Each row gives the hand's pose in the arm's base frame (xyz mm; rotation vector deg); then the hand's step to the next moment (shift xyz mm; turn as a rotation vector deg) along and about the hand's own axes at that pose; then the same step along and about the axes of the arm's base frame.
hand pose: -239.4 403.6 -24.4 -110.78 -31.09 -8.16
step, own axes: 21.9 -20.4 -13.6 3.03 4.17 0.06
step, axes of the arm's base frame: 12.6 1.1 30.3 4.49 -0.37 -2.50
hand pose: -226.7 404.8 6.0 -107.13 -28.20 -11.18
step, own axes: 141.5 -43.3 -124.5 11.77 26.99 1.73
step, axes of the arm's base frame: 121.7 -70.1 132.9 21.89 -3.04 -19.53
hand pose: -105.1 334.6 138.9 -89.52 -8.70 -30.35
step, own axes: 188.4 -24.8 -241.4 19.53 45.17 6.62
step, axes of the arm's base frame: 98.5 -274.9 95.3 37.38 -1.42 -32.66
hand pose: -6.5 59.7 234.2 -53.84 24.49 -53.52
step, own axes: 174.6 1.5 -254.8 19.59 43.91 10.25
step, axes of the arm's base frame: -74.7 -270.7 -128.6 39.24 0.00 -29.61
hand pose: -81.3 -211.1 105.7 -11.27 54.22 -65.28
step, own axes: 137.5 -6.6 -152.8 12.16 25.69 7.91
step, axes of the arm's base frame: -102.4 -70.0 -164.0 24.41 -1.19 -16.53
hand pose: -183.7 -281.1 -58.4 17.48 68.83 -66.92
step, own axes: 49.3 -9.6 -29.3 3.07 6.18 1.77
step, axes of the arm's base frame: -29.0 -9.4 -49.5 5.78 -0.27 -4.15
